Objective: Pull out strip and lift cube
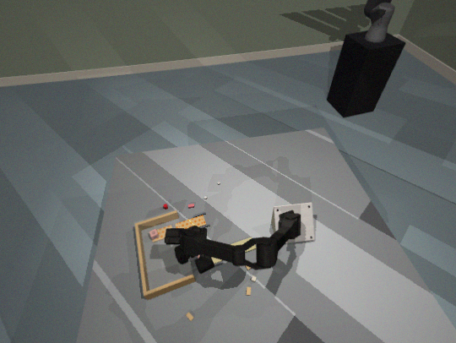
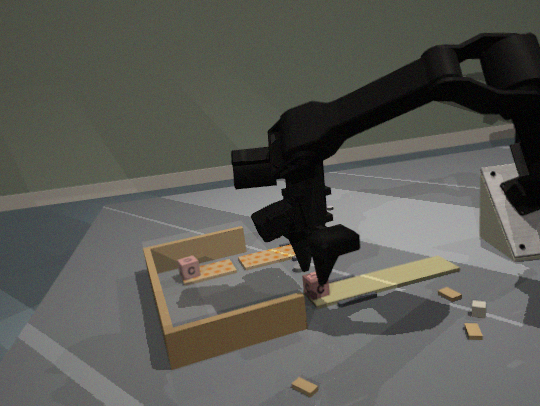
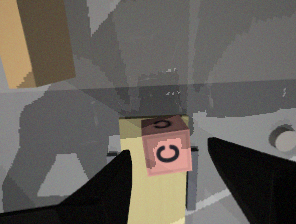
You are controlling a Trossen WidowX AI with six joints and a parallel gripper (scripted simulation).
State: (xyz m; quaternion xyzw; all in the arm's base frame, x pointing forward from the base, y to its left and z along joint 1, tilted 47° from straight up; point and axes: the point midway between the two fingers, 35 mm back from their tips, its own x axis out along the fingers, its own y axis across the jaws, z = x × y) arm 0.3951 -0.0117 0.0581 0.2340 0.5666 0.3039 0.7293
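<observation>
Now: the grey disc 100 mm to the right of my gripper tip and 30 mm below it. Round my gripper tip: white cube: 190 mm behind, 140 mm to the left, 30 mm below; then pink block: 280 mm to the right, 30 mm below.
</observation>
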